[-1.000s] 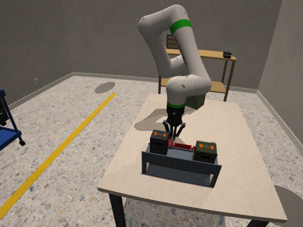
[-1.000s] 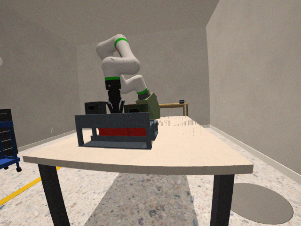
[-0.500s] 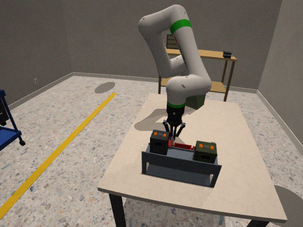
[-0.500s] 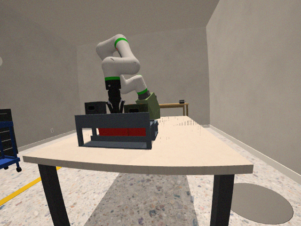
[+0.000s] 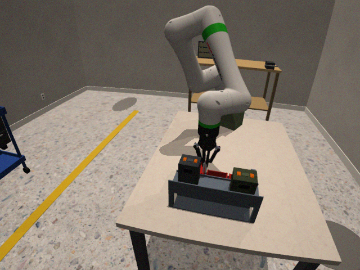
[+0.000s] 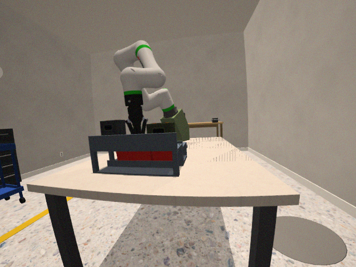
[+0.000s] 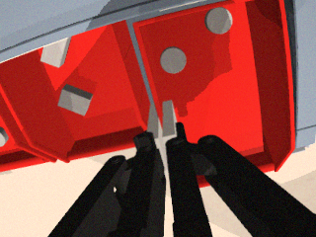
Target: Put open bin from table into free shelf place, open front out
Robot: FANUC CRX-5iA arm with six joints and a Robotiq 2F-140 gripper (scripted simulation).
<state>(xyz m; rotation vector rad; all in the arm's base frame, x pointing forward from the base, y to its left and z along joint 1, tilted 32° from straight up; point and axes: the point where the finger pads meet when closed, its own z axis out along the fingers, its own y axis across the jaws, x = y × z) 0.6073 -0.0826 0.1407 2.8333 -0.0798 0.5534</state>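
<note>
The shelf floor is 9 cm below my hand, 9 cm ahead of it and 6 cm to the left of it. The rest, counted from my hand: green box (16 cm to the left, 16 cm ahead, 6 cm above); then black box (13 cm ahead, 7 cm to the right, 7 cm above).
</note>
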